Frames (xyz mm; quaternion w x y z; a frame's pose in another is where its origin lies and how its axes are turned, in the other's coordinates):
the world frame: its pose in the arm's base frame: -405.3 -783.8 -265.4 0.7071 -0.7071 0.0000 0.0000
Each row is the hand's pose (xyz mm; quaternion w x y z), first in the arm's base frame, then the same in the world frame.
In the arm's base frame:
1: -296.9 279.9 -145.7 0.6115 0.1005 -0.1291 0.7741
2: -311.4 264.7 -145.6 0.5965 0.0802 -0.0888 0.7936
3: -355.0 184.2 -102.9 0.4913 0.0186 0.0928 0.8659
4: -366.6 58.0 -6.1 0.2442 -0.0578 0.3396 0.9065
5: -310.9 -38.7 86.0 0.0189 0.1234 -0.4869 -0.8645
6: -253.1 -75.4 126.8 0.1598 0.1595 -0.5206 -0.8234
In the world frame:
1: 108.4 -119.7 1063.7 0.3613 0.5035 -0.6387 0.4561
2: 93.9 -119.8 1048.5 0.3651 0.4785 -0.6240 0.4984
3: 50.3 -162.5 968.0 0.3342 0.3605 -0.5466 0.6779
4: 38.7 -259.3 841.8 0.2135 0.1318 -0.4008 0.8811
5: 94.4 -351.4 745.1 0.0739 -0.1006 -0.2670 0.9556
6: 152.2 -392.2 708.4 0.0002 0.2258 0.2141 -0.9504

